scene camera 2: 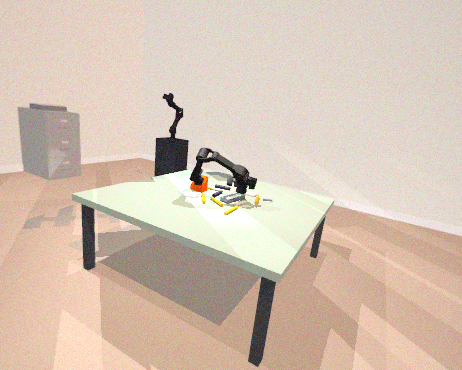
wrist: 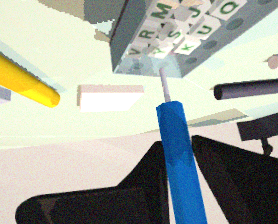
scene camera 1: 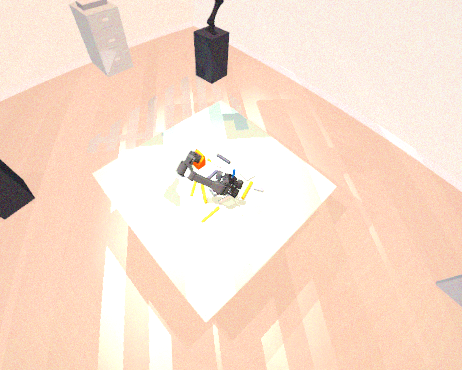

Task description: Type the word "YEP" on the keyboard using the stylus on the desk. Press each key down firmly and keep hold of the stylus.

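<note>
My gripper is here in the pictures, and I can see a white block as well.
</note>
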